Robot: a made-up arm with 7 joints. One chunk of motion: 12 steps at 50 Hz.
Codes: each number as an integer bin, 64 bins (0 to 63) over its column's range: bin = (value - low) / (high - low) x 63, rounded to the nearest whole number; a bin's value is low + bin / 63 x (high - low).
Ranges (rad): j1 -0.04..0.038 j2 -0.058..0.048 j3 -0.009..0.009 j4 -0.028..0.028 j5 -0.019..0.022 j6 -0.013..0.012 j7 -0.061..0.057
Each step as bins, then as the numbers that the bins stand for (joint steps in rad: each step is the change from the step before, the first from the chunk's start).
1 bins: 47 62 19 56 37 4 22
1 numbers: 0.01819 0.04632 -0.00357 0.02178 0.00508 -0.01141 -0.01979
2 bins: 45 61 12 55 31 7 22
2 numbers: 0.01571 0.04463 -0.00557 0.02089 0.00117 -0.01022 -0.01979
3 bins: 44 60 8 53 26 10 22
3 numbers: 0.01448 0.04295 -0.00671 0.01911 -0.00208 -0.00903 -0.01979
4 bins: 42 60 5 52 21 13 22
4 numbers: 0.01200 0.04295 -0.00757 0.01822 -0.00533 -0.00784 -0.01979
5 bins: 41 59 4 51 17 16 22
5 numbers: 0.01076 0.04127 -0.00786 0.01733 -0.00794 -0.00665 -0.01979
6 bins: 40 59 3 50 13 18 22
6 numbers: 0.00952 0.04127 -0.00814 0.01644 -0.01054 -0.00586 -0.01979
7 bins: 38 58 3 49 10 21 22
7 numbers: 0.00705 0.03959 -0.00814 0.01556 -0.01249 -0.00467 -0.01979
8 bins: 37 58 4 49 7 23 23
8 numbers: 0.00581 0.03959 -0.00786 0.01556 -0.01444 -0.00387 -0.01792
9 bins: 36 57 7 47 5 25 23
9 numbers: 0.00457 0.03790 -0.00700 0.01378 -0.01575 -0.00308 -0.01792
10 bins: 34 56 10 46 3 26 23
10 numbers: 0.00210 0.03622 -0.00614 0.01289 -0.01705 -0.00268 -0.01792
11 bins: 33 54 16 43 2 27 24
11 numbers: 0.00086 0.03286 -0.00443 0.01022 -0.01770 -0.00229 -0.01605
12 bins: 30 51 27 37 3 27 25
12 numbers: -0.00286 0.02781 -0.00129 0.00489 -0.01705 -0.00229 -0.01417
